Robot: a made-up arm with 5 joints.
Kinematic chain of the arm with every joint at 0, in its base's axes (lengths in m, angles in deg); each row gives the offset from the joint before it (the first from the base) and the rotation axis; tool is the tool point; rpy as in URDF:
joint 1: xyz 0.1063 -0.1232 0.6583 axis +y
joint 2: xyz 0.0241 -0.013 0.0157 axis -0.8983 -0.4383 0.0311
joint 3: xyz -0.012 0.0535 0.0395 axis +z
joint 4: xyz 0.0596 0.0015 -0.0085 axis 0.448 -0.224 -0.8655
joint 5: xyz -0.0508 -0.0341 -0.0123 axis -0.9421 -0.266 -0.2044
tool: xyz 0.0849 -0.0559 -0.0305 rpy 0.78 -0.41 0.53
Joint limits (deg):
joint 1: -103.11..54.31
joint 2: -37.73..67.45
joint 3: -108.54..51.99
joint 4: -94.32..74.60
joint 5: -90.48..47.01
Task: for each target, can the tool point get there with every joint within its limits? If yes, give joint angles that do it. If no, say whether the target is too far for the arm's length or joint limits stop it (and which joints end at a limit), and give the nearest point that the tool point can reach.
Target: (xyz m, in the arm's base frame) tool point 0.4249 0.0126 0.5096
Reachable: no: too far | nearest point 0.2982 -0.0392 0.5880 | short by 0.158 m
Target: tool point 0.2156 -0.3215 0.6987
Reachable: no: joint limits stop it (at a limit: joint 5) | nearest point 0.1862 -0.2491 0.6879 | short by 0.079 m
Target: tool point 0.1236 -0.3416 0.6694
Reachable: no: joint limits stop it (at a limit: joint 2, joint 5) | nearest point 0.1265 -0.2637 0.6712 | short by 0.078 m
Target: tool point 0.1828 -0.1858 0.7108
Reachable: yes | joints -42.65 3.55 -35.54 -71.58 -34.70
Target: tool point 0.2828 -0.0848 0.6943
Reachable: yes | joints 14.45 25.01 -0.96 -64.82 30.77
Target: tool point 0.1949 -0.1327 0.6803
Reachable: yes | joints -38.37 -11.57 -16.80 -63.52 -57.16
